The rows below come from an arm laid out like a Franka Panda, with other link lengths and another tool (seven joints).
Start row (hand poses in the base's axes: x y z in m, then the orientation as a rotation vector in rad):
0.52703 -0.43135 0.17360 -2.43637 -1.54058 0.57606
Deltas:
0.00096 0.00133 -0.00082 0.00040 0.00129 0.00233
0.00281 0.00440 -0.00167 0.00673 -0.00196 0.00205
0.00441 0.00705 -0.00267 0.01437 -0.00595 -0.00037
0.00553 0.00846 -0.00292 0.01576 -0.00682 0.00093
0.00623 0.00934 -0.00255 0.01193 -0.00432 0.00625
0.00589 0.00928 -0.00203 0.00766 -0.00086 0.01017
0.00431 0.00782 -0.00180 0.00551 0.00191 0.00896
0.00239 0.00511 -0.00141 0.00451 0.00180 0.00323
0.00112 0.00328 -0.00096 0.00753 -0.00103 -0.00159
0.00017 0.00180 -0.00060 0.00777 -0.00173 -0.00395
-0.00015 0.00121 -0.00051 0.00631 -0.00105 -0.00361
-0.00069 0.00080 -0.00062 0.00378 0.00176 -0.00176
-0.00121 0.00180 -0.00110 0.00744 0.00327 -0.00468
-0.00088 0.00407 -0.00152 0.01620 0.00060 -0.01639
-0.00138 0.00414 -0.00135 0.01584 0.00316 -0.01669
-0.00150 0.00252 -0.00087 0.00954 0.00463 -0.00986
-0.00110 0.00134 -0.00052 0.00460 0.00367 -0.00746
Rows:
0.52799 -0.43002 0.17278 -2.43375 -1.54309 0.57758
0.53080 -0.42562 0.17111 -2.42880 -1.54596 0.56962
0.53521 -0.41857 0.16844 -2.42235 -1.54652 0.54981
0.54074 -0.41011 0.16552 -2.41449 -1.54888 0.52808
0.54697 -0.40077 0.16297 -2.40433 -1.55737 0.51369
0.55286 -0.39149 0.16094 -2.39251 -1.56985 0.50781
0.55717 -0.38367 0.15914 -2.38130 -1.57982 0.50672
0.55956 -0.37856 0.15773 -2.37472 -1.58264 0.50527
0.56068 -0.37528 0.15677 -2.37093 -1.58019 0.49697
0.56085 -0.37348 0.15617 -2.36896 -1.57502 0.48722
0.56070 -0.37227 0.15566 -2.36739 -1.57016 0.47963
0.56001 -0.37147 0.15504 -2.36473 -1.56673 0.47783
0.55880 -0.36967 0.15394 -2.36041 -1.55853 0.47381
0.55792 -0.36560 0.15242 -2.35890 -1.53578 0.45654
0.55654 -0.36146 0.15107 -2.35613 -1.51163 0.44246
0.55504 -0.35894 0.15020 -2.35268 -1.49616 0.43709
0.55394 -0.35760 0.14968 -2.35192 -1.48472 0.43544

